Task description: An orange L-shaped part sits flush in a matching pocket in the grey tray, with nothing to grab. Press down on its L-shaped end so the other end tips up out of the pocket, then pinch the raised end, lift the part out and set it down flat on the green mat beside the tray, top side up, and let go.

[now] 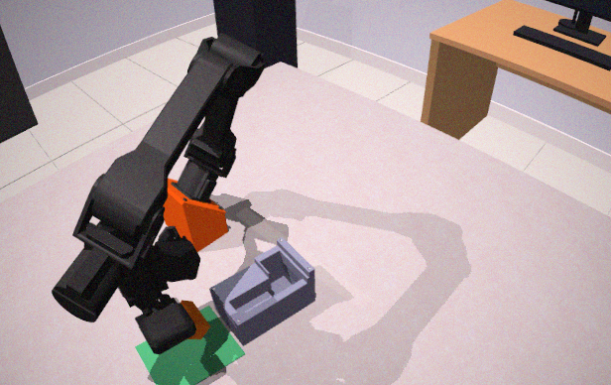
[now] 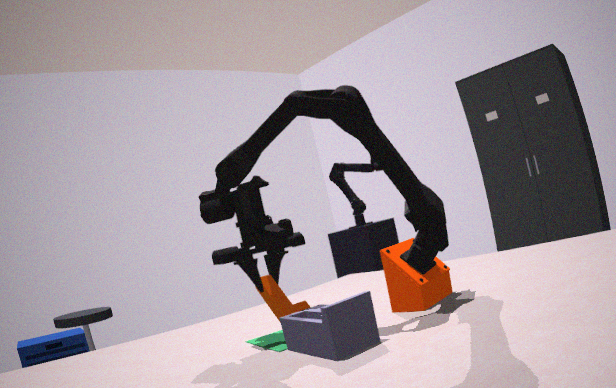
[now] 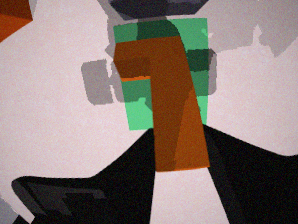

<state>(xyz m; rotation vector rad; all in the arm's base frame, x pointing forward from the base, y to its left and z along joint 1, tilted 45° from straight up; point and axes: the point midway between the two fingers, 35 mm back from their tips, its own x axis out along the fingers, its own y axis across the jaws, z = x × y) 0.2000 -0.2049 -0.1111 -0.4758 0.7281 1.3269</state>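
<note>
Right now the green mat is 12 cm below my gripper tip and 2 cm to the left of it. Round my gripper tip: orange L-shaped part: 3 cm to the left, 3 cm below, 1 cm behind.
</note>
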